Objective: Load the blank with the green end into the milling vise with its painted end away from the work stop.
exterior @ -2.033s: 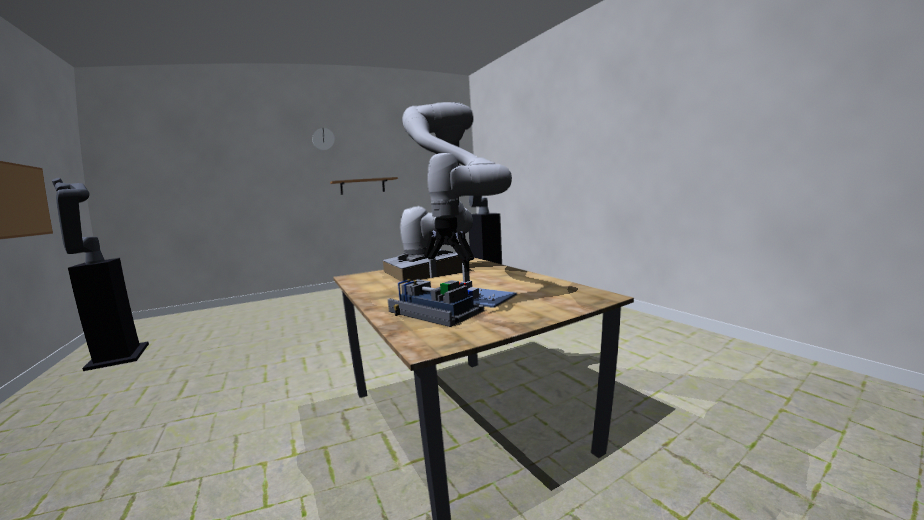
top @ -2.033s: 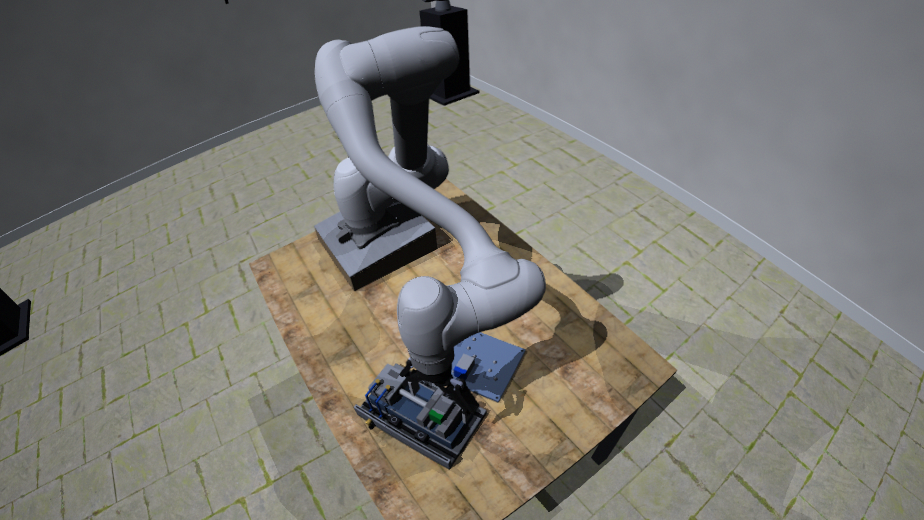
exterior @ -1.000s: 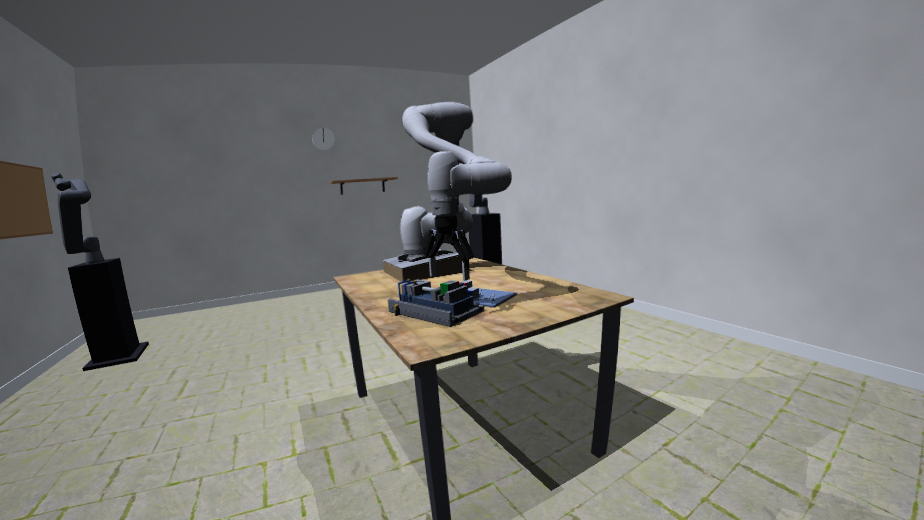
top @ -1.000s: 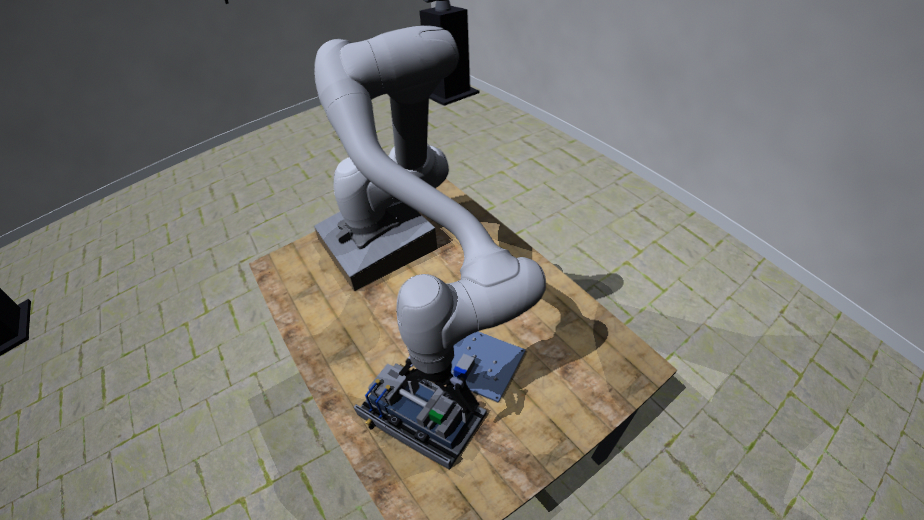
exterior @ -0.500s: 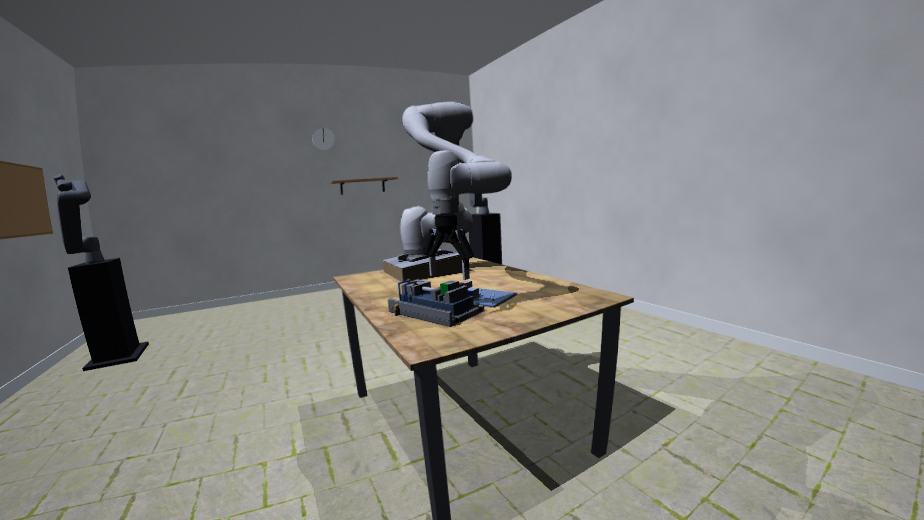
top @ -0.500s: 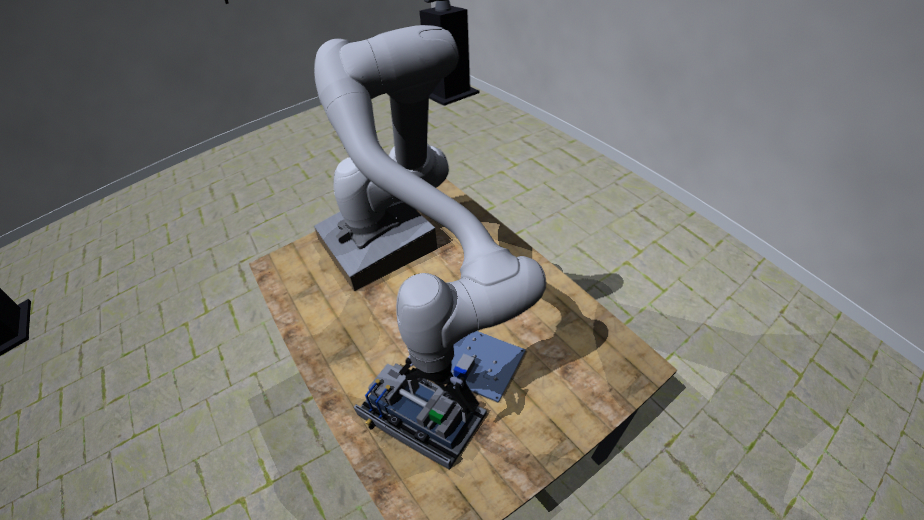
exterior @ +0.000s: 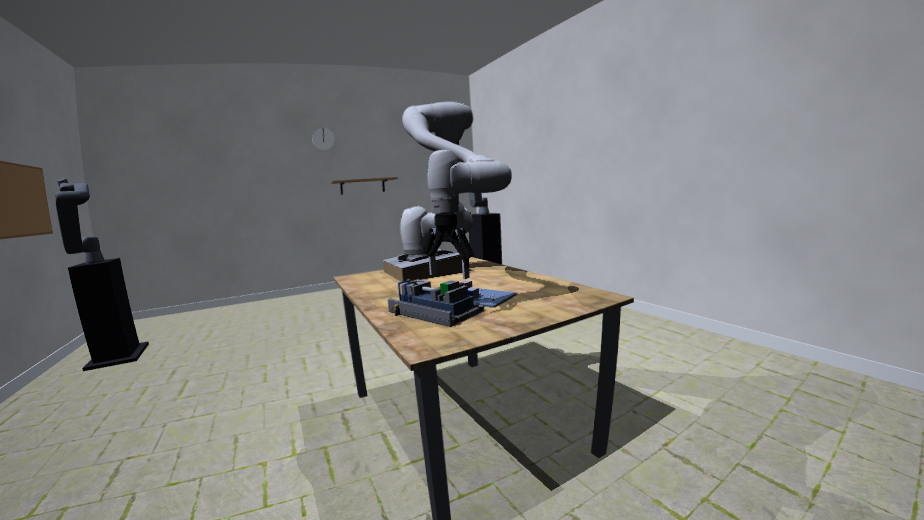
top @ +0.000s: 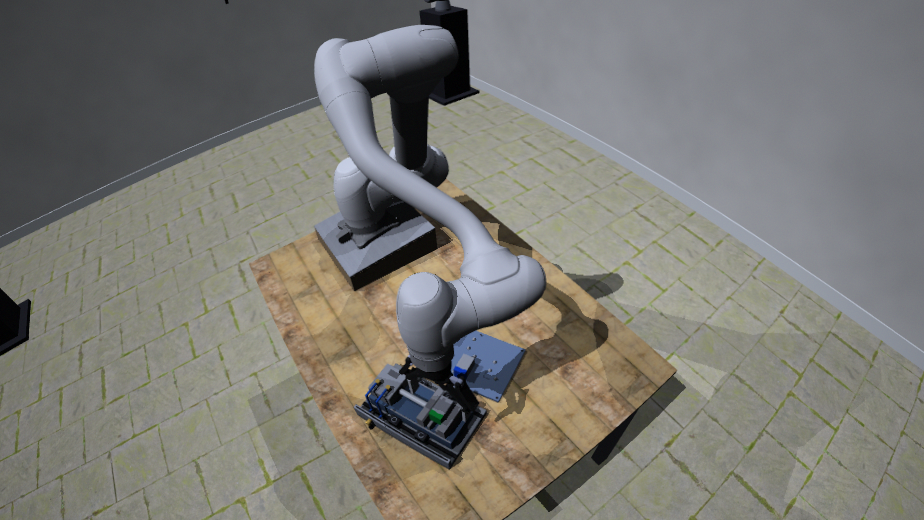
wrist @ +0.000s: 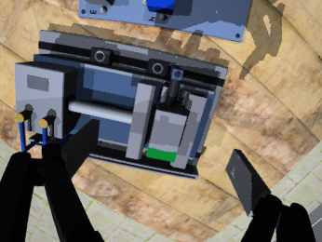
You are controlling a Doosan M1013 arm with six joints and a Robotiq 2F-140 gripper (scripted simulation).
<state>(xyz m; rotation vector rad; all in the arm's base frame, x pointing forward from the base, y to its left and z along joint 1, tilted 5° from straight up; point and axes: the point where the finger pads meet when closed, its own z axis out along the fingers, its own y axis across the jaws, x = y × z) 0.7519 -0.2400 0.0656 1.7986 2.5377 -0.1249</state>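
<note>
Now: hand 20 mm past the work stop rod, 40 mm to the right of it and 60 mm above it. The rest, counted from my hand: blue-ended blank (100 mm behind, 150 mm to the left, 120 mm below); then hose block (160 mm behind, 60 mm to the right, 70 mm below); then moving jaw (30 mm behind, 10 mm to the right, 70 mm below).
</note>
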